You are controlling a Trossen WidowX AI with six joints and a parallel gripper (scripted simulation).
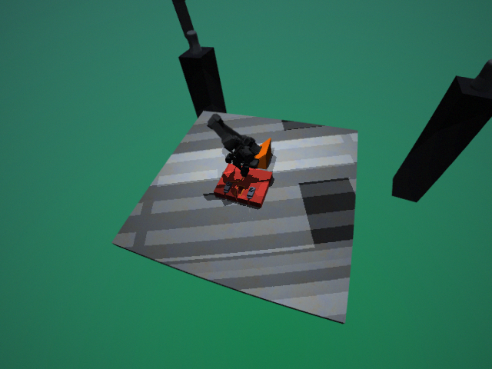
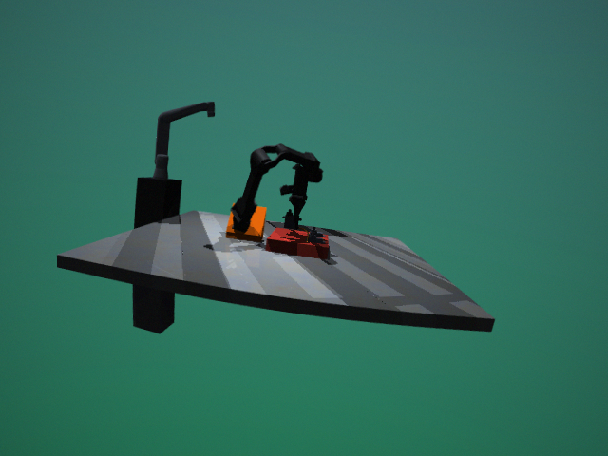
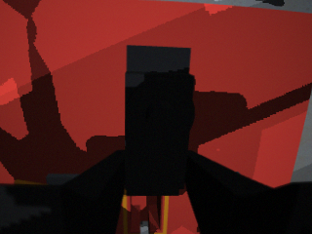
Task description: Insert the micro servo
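The red deck lies 10 mm behind my gripper tip and 100 mm below it.
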